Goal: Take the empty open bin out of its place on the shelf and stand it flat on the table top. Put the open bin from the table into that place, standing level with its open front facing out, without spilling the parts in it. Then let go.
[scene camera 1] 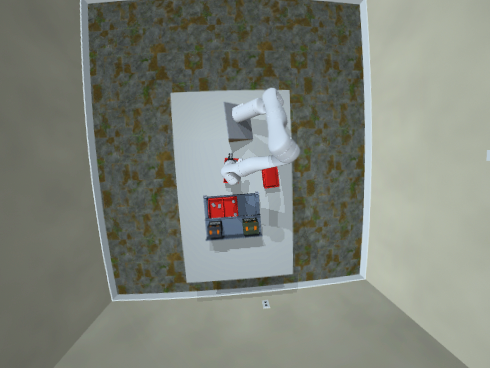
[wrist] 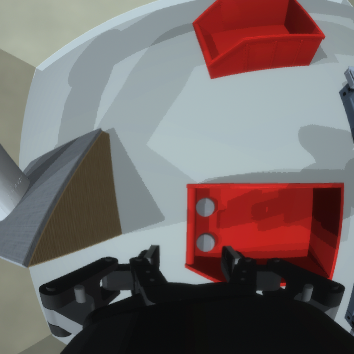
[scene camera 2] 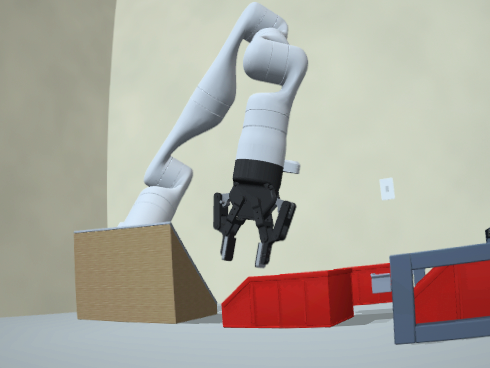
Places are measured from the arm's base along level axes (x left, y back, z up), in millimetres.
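Where they show: gripper, between the fingertips: [wrist: 190, 256] [scene camera 2: 243, 264]; arm's base, origin of its link: [scene camera 1: 237, 115] [wrist: 12, 198] [scene camera 2: 127, 264].
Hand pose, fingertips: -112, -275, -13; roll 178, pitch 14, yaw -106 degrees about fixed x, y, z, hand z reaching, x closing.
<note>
Things, the pixels of their top centre, and the offset from my fingertips, as dx, dy, dz. "spot": a spot on its surface instead.
- red open bin, a spot on its surface: [wrist: 255, 52] spot: +204, -139, -50
- blue-grey shelf, a spot on its surface: [scene camera 2: 403, 300] spot: -238, -221, -53
- dark bin, centre of its top: [scene camera 1: 214, 232] -196, -410, +129
- olive bin, centre of its top: [scene camera 1: 251, 228] +31, -451, +104
The red open bin with two round grey parts [scene camera 1: 226, 162] [scene camera 2: 290, 302] [wrist: 265, 220] stands flat on the table. The parts lie inside by its low front lip. My gripper [scene camera 1: 230, 156] [scene camera 2: 244, 254] [wrist: 190, 256] points down above that front end, clear of the bin. Its fingers are apart with nothing between them. The other red open bin [scene camera 1: 270, 177] [scene camera 2: 362, 285] [wrist: 255, 52] stands on the table to one side, and no parts show in it. The blue-grey shelf [scene camera 2: 403, 300] stands beyond the bins; in the overhead view, the arm hides much of the near bin.
Two red bins with grey parts [scene camera 1: 216, 207] [scene camera 1: 230, 206] sit side by side in the shelf, beside a bay with no bin. A dark bin [scene camera 1: 214, 230] and an olive bin [scene camera 1: 251, 227] with orange parts are there too. The wedge-shaped arm base [scene camera 2: 125, 275] [wrist: 80, 200] stands near the gripper.
</note>
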